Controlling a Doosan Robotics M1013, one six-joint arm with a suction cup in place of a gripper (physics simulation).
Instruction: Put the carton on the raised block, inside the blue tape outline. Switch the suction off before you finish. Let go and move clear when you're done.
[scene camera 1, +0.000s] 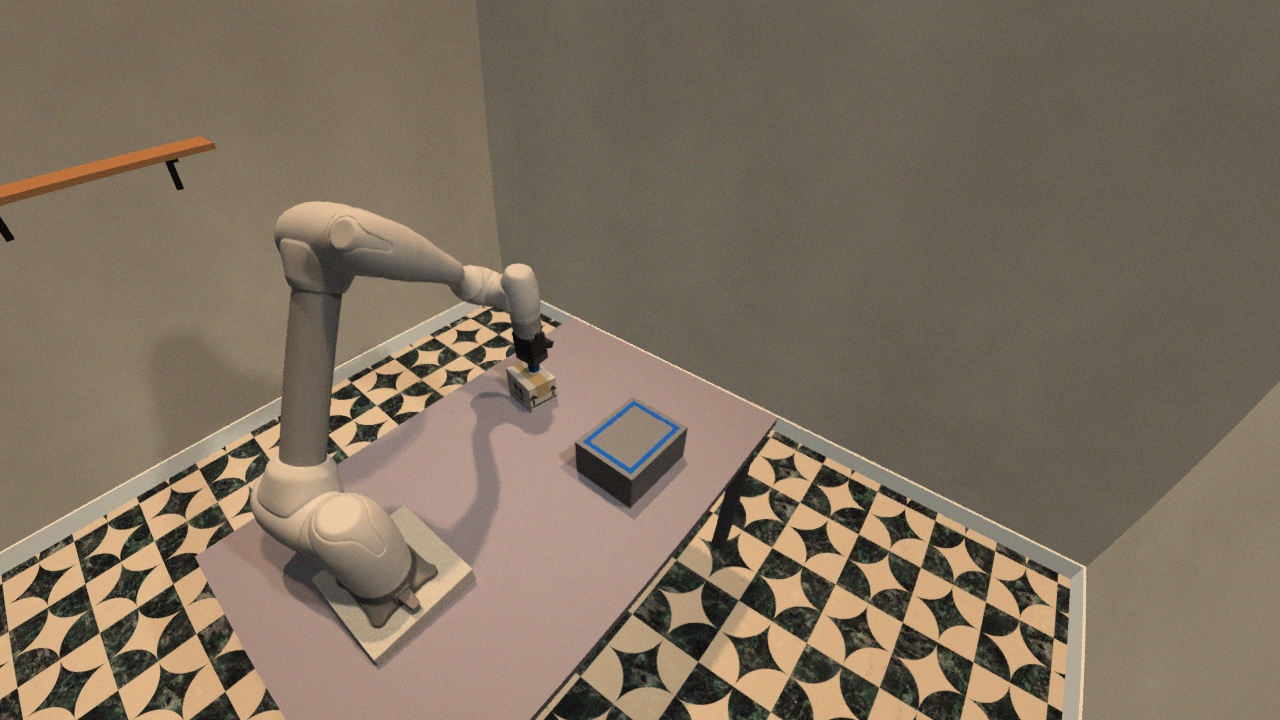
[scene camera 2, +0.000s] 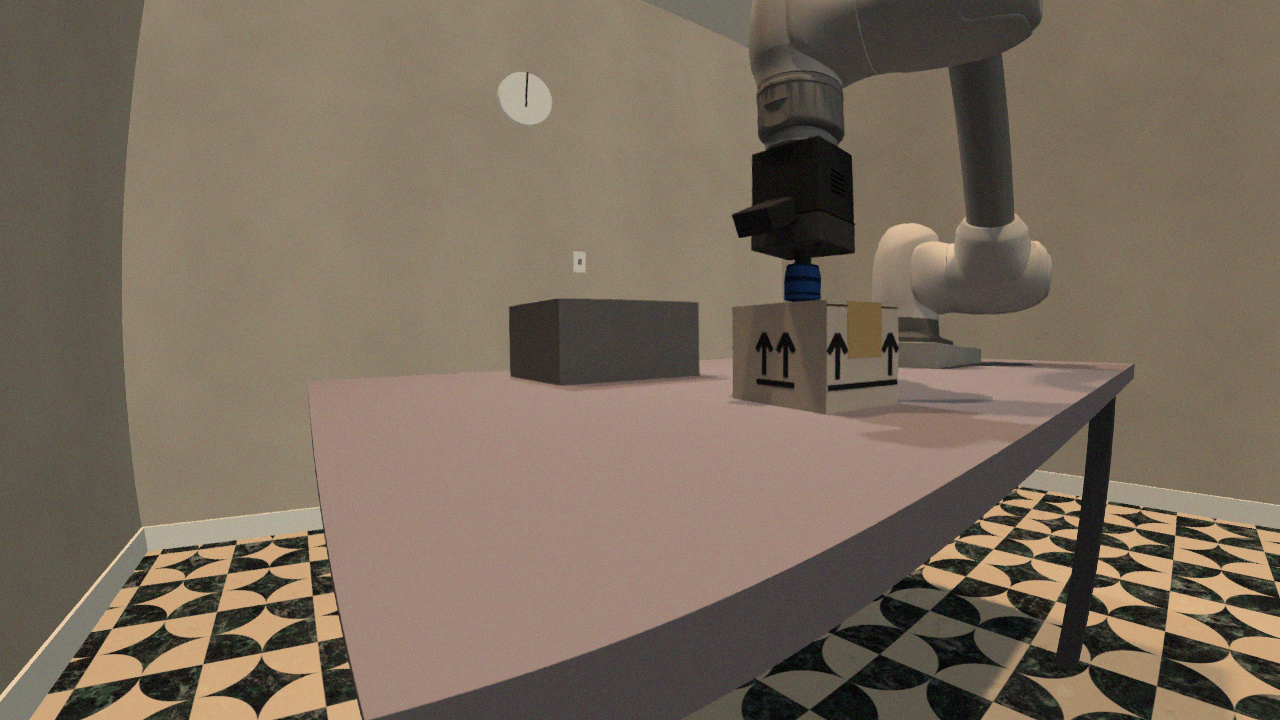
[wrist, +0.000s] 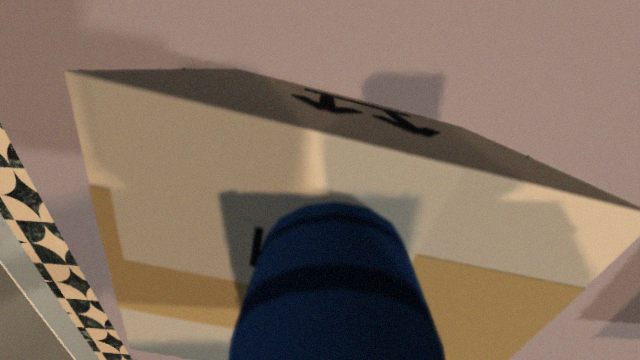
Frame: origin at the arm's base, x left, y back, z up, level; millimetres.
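Seen in the pictures: end effector, tool point: (scene camera 1: 534, 368) (scene camera 2: 802, 300) (wrist: 332, 260); arm's base, origin of the base link: (scene camera 1: 387, 577) (scene camera 2: 904, 345).
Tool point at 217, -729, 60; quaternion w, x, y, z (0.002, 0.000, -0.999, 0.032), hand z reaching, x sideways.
Pixels of each thing's top centre, then the offset from my tool point to it, as dx, dy, dz. "spot": a spot on its surface instead. Level surfaces: height alone.
- carton, middle of its top: (wrist: 336, 301) (scene camera 2: 812, 304) (scene camera 1: 530, 373) -2, +21, -4
- raised block, middle of its top: (scene camera 2: 601, 303) (scene camera 1: 632, 434) -435, +55, +20
- blue tape outline, surface spot: (scene camera 1: 631, 470) spot: -508, +160, +20
- pinkish table, its level: dz -101
The carton (scene camera 1: 528, 387) (scene camera 2: 778, 344) (wrist: 185, 150), pale with tan tape and black arrows, sits upright on the table near its far left edge in scene camera 1. My gripper, a blue suction cup (scene camera 1: 534, 368) (scene camera 2: 802, 296) (wrist: 335, 235), is down at the carton's top face, over its barcode label, and looks to touch it. Whether the suction grips is not visible. The raised block (scene camera 1: 601, 468) (scene camera 2: 626, 344) is dark grey and stands apart from the carton, to its right in scene camera 1. The blue tape outline (scene camera 1: 631, 470) runs around the block's top; it does not show in scene camera 2.
The pinkish table (scene camera 1: 554, 555) (scene camera 2: 537, 501) carries the arm's pale base plate (scene camera 1: 447, 582) at the near left in scene camera 1. The block stands near the table's right edge there. An orange rail (scene camera 1: 107, 168) is on the wall, away from the table.
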